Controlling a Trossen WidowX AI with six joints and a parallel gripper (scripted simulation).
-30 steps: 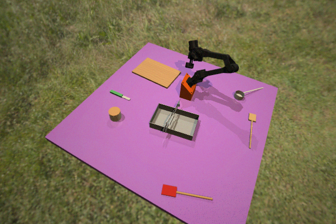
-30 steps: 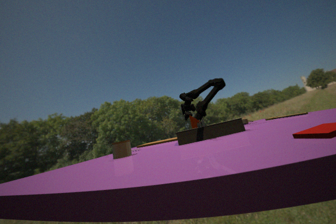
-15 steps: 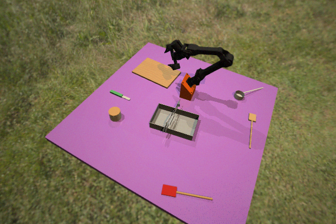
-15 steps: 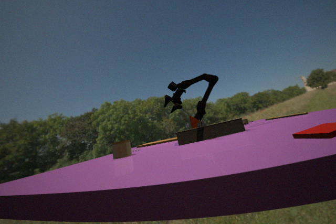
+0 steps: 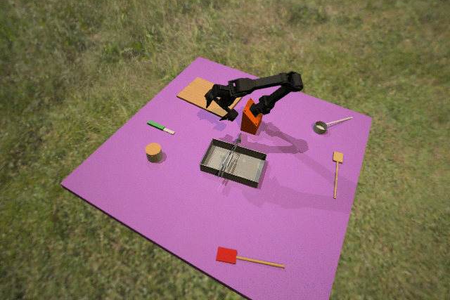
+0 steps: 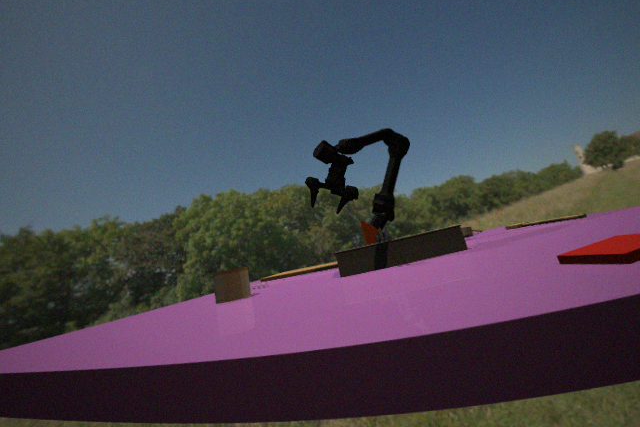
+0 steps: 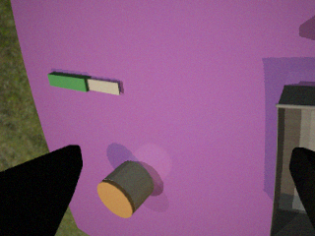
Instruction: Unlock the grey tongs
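Right now the grey roasting tin is 110 mm ahead of my gripper tip, 180 mm to the left of it and 170 mm below it. Also, from my gripper tip: cork-lidded jar: 250 mm ahead, 210 mm to the right, 170 mm below; then green-handled knife: 70 mm ahead, 290 mm to the right, 190 mm below; then wooden board: 310 mm behind, 190 mm to the right, 190 mm below.
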